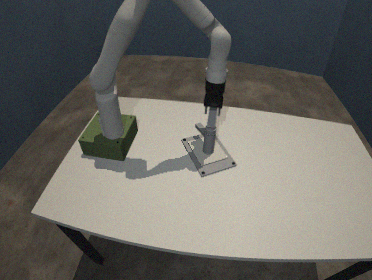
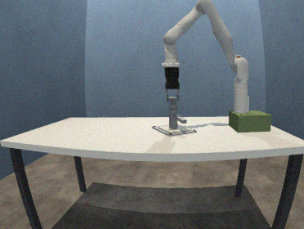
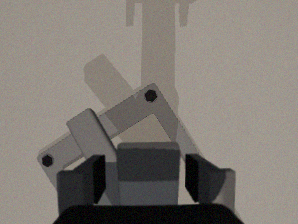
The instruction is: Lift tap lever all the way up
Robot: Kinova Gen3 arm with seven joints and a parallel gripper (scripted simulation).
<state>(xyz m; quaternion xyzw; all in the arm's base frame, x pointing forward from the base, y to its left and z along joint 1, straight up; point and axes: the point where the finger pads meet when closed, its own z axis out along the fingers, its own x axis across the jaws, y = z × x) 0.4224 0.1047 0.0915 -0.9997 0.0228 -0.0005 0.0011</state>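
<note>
My hand is 3 cm to the left of the lever and 1 cm above it. Round my hand: plate 7 cm to the right, 18 cm below; then grey tap 1 cm behind, 5 cm to the right, 7 cm below.
</note>
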